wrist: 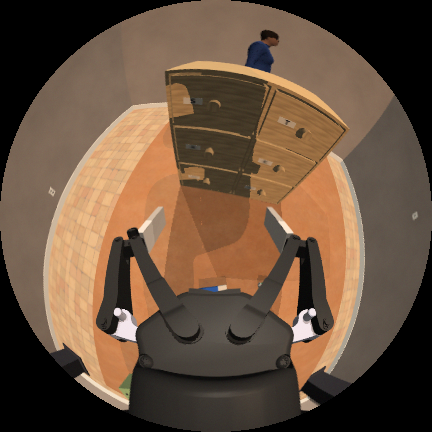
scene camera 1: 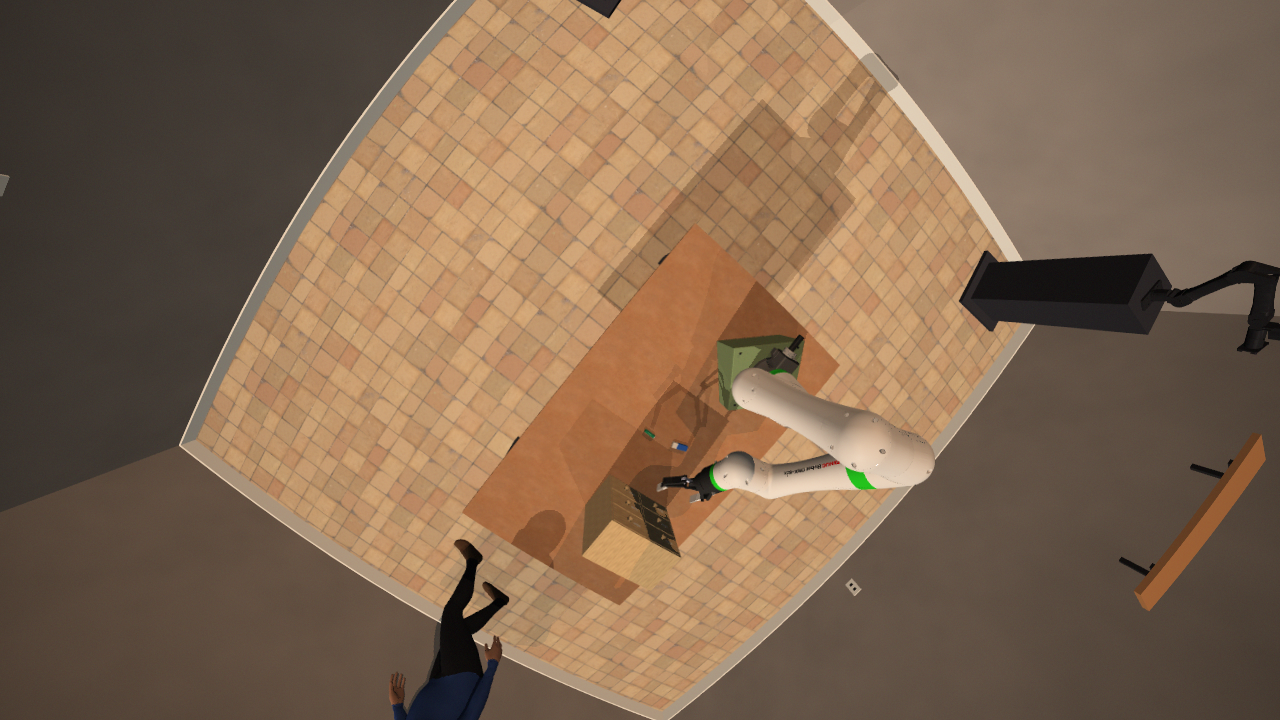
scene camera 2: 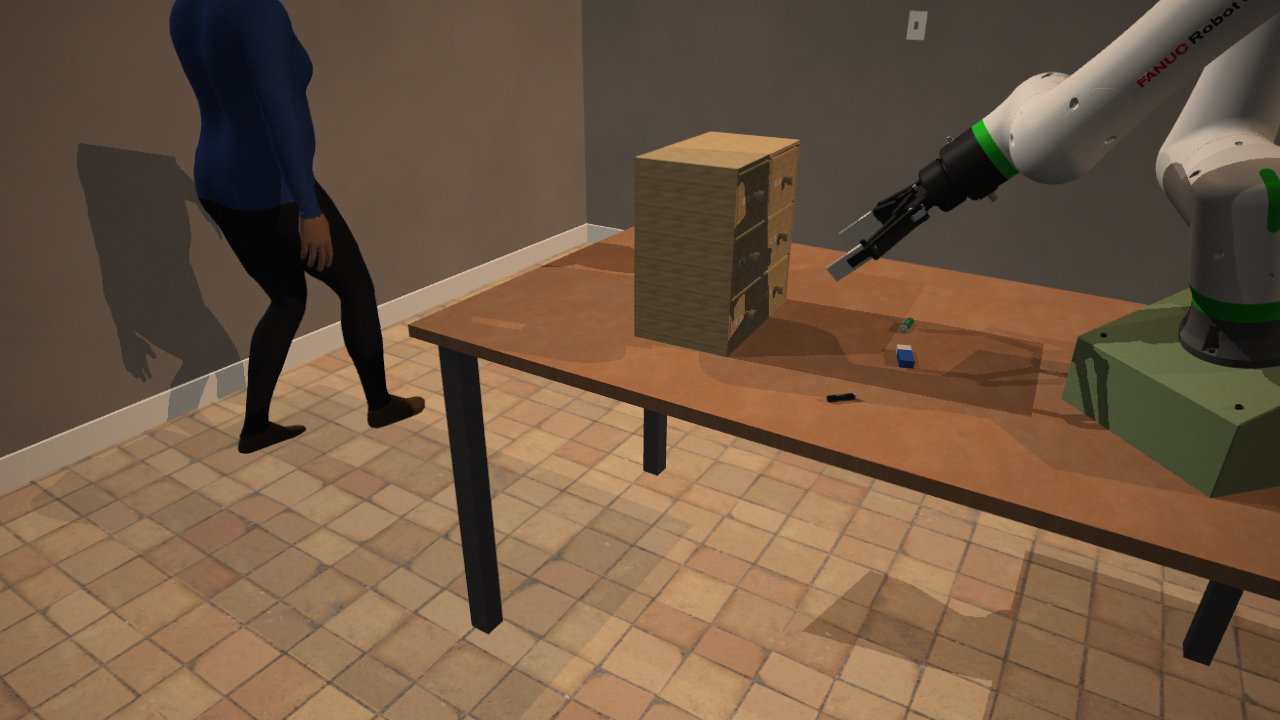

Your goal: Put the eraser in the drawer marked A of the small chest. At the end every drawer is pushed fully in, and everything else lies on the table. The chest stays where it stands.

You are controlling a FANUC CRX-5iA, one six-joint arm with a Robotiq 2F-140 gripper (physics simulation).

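Seen in the pictures: gripper, fingertip midpoint: (wrist: 214, 215) (scene camera 1: 674, 493) (scene camera 2: 838, 256); arm's base, link origin: (scene camera 2: 1243, 336).
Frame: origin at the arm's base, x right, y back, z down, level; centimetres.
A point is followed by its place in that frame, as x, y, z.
Note:
The small wooden chest (scene camera 1: 631, 553) @[15.5, -76.3, -16.4] (scene camera 2: 684, 250) @[-0.7, -79.1, -2.3] (wrist: 230, 115) stands upright on the table (scene camera 1: 617, 358) @[48.9, -23.1, 15.0] (scene camera 2: 939, 456) @[-20.7, -35.9, 15.1]. Its drawers, in two columns of three, look flush with the front. In the wrist view the top labels look like S at left and T at right; the lower labels are too small to read, so I cannot tell which is A. The blue and white eraser (scene camera 1: 680, 445) @[9.0, -42.1, 13.8] (scene camera 2: 904, 357) @[6.8, -42.8, 13.8] (wrist: 211, 289) @[8.5, -43.2, 13.8] lies on the table in front of the chest, partly hidden by the gripper body in the wrist view. My gripper (scene camera 1: 678, 492) @[7.3, -55.5, -1.9] (scene camera 2: 838, 251) @[7.3, -55.5, -1.9] (wrist: 214, 215) @[7.3, -55.5, -1.9] is open and empty, above the table before the drawer fronts.
A small green object (scene camera 1: 648, 433) @[23.4, -43.5, 13.7] (scene camera 2: 906, 324) @[21.6, -43.6, 13.8] lies beside the eraser. A small black object (scene camera 2: 841, 396) @[-10.3, -50.5, 14.2] lies nearer the table's front edge in scene camera 2. The green robot base (scene camera 1: 735, 362) @[14.5, -2.2, -2.2] (scene camera 2: 1136, 429) @[-7.8, -11.1, 12.5] stands on the table. A person (scene camera 1: 458, 649) (scene camera 2: 241, 116) (wrist: 260, 55) stands beyond the chest.

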